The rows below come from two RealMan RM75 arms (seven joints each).
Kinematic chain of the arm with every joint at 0, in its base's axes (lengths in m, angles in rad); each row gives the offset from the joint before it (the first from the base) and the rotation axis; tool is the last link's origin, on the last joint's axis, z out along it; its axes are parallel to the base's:
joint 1: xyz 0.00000 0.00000 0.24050 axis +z
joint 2: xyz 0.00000 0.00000 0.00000 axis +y
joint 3: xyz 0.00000 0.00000 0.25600 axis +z
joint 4: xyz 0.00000 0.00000 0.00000 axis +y
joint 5: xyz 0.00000 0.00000 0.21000 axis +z
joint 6: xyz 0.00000 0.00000 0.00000 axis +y
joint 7: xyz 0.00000 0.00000 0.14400 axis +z
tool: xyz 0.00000 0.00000 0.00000
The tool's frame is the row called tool.
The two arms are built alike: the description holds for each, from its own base.
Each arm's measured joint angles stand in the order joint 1, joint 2, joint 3, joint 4, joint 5, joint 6, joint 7.
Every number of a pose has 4 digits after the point.
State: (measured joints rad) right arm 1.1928 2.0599 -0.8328 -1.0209 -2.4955 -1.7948 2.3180; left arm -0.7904 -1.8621 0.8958 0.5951 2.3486 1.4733 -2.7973
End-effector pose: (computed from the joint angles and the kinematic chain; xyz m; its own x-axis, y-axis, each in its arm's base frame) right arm 0.0279 0.4113 0.0317 0.9046 -0.4242 0.0407 -0.4193 -0.9030 -0.0935; left arm -0.2560 0.3962 0.0465 0.0288 0.9861 0.1634 0.9928 -0.0093 -0.1190
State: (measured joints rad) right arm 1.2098 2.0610 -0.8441 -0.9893 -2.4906 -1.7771 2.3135; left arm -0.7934 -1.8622 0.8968 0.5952 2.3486 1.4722 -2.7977
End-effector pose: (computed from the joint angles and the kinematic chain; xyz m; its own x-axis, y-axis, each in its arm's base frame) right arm 0.0236 0.4121 0.0252 0.9083 -0.4156 0.0482 -0.4111 -0.9079 -0.0821; left arm -0.2548 0.3970 0.0464 0.0319 0.9860 0.1638 0.9927 -0.0122 -0.1200
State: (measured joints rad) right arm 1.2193 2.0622 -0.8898 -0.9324 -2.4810 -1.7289 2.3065; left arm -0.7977 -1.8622 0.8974 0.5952 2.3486 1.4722 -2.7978
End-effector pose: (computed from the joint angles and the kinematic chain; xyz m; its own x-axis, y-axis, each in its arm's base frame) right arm 0.0240 0.4135 0.0111 0.9097 -0.4089 0.0727 -0.4036 -0.9117 -0.0768; left arm -0.2531 0.3981 0.0463 0.0363 0.9859 0.1634 0.9926 -0.0166 -0.1204
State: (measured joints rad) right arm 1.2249 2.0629 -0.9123 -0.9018 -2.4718 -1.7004 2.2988; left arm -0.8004 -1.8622 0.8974 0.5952 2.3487 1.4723 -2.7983
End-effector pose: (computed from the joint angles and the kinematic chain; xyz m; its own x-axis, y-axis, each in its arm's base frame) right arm 0.0238 0.4143 0.0037 0.9122 -0.4019 0.0801 -0.3967 -0.9150 -0.0735; left arm -0.2520 0.3987 0.0463 0.0385 0.9858 0.1633 0.9926 -0.0188 -0.1203
